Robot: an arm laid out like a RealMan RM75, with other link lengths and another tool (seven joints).
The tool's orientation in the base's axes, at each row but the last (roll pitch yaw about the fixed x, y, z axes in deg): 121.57 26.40 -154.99; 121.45 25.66 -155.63; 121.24 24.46 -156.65; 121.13 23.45 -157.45; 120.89 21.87 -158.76; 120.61 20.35 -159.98
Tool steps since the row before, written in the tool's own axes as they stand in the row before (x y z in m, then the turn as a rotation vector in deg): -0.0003 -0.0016 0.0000 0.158 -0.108 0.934; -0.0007 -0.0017 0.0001 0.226 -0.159 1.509; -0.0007 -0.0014 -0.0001 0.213 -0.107 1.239; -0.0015 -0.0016 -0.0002 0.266 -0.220 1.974; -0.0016 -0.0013 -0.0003 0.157 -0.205 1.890; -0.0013 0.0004 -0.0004 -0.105 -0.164 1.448
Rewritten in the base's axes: 0.0011 -0.0004 -0.0011 -0.207 0.719 -0.591; 0.0015 -0.0002 -0.0011 -0.318 1.178 -0.930; 0.0013 -0.0003 -0.0008 -0.297 0.965 -0.756; 0.0021 -0.0002 -0.0006 -0.385 1.546 -1.215; 0.0021 -0.0002 -0.0003 -0.287 1.516 -1.122; 0.0010 0.0002 0.0010 -0.019 1.231 -0.787
